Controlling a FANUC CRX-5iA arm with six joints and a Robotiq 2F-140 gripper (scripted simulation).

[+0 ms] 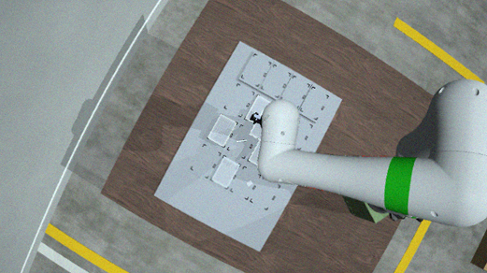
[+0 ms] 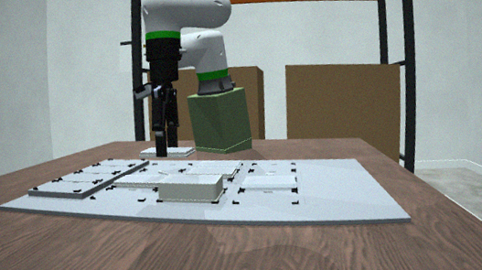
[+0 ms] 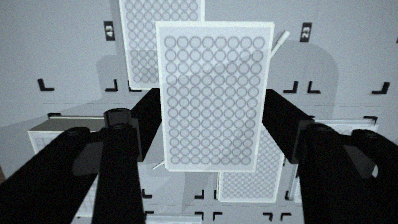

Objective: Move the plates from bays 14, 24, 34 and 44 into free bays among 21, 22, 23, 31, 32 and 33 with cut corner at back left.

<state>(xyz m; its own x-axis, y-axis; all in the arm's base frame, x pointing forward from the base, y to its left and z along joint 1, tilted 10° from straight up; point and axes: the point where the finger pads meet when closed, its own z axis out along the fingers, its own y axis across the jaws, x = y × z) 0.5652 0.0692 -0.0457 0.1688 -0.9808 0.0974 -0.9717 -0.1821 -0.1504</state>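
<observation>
My gripper is now 120 mm past the white scrap, 250 mm to the right of it and 100 mm above it. Round my hand: sealed deep-well block: 140 mm ahead, 130 mm to the left, 80 mm below; sealed plate: 180 mm behind, 80 mm to the left, 90 mm below; round thing: 60 mm behind, 20 mm to the left, 100 mm below.
</observation>
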